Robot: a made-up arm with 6 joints. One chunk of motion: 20 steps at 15 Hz.
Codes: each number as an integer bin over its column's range. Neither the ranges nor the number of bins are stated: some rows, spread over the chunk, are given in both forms.
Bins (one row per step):
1: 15 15 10 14 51 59
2: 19 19 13 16 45 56
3: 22 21 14 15 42 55
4: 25 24 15 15 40 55
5: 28 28 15 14 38 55
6: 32 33 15 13 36 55
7: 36 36 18 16 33 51
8: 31 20 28 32 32 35
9: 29 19 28 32 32 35
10: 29 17 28 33 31 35
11: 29 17 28 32 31 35
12: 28 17 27 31 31 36
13: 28 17 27 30 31 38
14: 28 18 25 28 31 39
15: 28 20 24 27 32 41
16: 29 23 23 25 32 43
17: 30 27 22 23 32 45
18: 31 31 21 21 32 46
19: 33 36 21 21 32 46
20: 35 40 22 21 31 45
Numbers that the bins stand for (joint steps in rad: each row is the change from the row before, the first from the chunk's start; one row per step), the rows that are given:
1: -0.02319 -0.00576 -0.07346 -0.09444 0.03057 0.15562
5: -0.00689 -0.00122 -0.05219 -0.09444 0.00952 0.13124
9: -0.00563 -0.00437 0.00311 0.01298 -0.00019 0.00933
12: -0.00689 -0.00506 -0.00114 0.00702 -0.00181 0.01543
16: -0.00563 -0.00297 -0.01816 -0.02879 -0.00019 0.05810
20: 0.00189 0.00297 -0.02241 -0.05267 -0.00181 0.07029
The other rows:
2: -0.01817 -0.00437 -0.06070 -0.08251 0.02086 0.13733
3: -0.01441 -0.00367 -0.05644 -0.08848 0.01600 0.13124
4: -0.01065 -0.00262 -0.05219 -0.08848 0.01276 0.13124
6: -0.00187 0.00052 -0.05219 -0.10041 0.00629 0.13124
7: 0.00314 0.00157 -0.03943 -0.08251 0.00143 0.10686
8: -0.00313 -0.00402 0.00311 0.01298 -0.00019 0.00933
10: -0.00563 -0.00506 0.00311 0.01895 -0.00181 0.00933
11: -0.00563 -0.00506 0.00311 0.01298 -0.00181 0.00933
13: -0.00689 -0.00506 -0.00114 0.00105 -0.00181 0.02762
14: -0.00689 -0.00471 -0.00965 -0.01089 -0.00181 0.03371
15: -0.00689 -0.00402 -0.01390 -0.01686 -0.00019 0.04590
17: -0.00438 -0.00157 -0.02241 -0.04073 -0.00019 0.07029
18: -0.00313 -0.00017 -0.02667 -0.05267 -0.00019 0.07638
19: -0.00062 0.00157 -0.02667 -0.05267 -0.00019 0.07638

